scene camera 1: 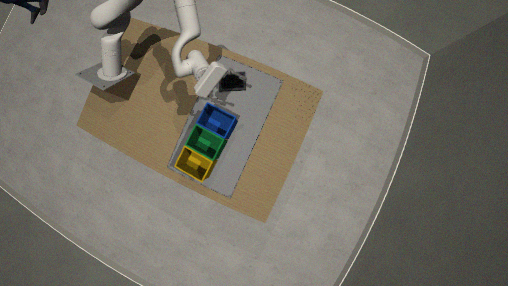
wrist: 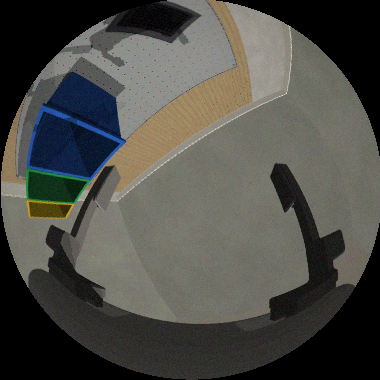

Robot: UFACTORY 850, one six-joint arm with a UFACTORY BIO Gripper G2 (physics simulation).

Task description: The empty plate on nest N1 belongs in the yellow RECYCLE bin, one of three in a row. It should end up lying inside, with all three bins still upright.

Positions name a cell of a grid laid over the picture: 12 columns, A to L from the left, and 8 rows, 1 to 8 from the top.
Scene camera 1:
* my gripper: F3
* green bin: E5
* blue bin: F4
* yellow bin: E5
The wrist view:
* my gripper: G4
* green bin: B4
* blue bin: C3
